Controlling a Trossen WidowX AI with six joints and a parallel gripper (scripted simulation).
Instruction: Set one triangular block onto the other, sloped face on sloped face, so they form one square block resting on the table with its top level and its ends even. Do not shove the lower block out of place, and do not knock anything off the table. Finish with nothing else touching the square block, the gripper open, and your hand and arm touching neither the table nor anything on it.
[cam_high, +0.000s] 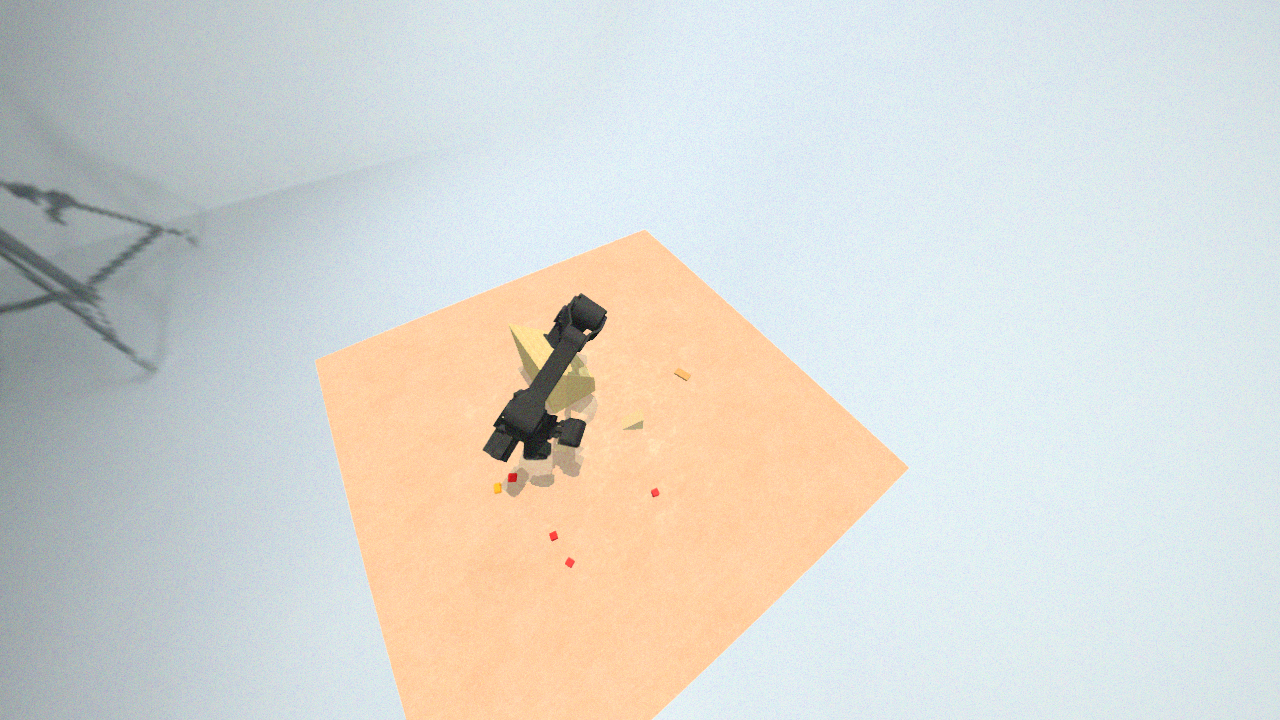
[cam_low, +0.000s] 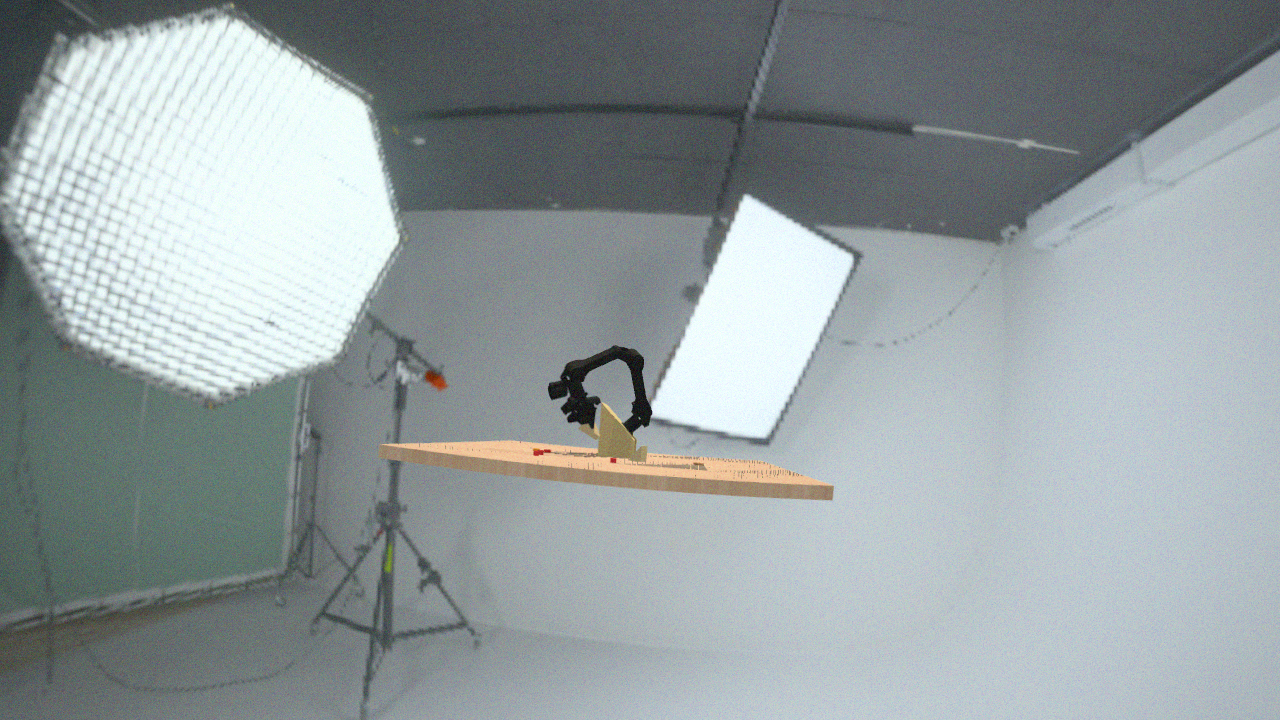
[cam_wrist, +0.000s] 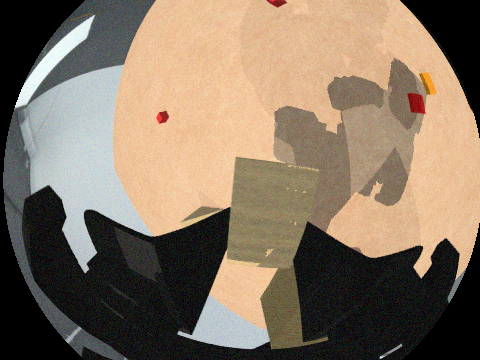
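The triangular block lies 10 mm behind my gripper tip and 10 mm above it.
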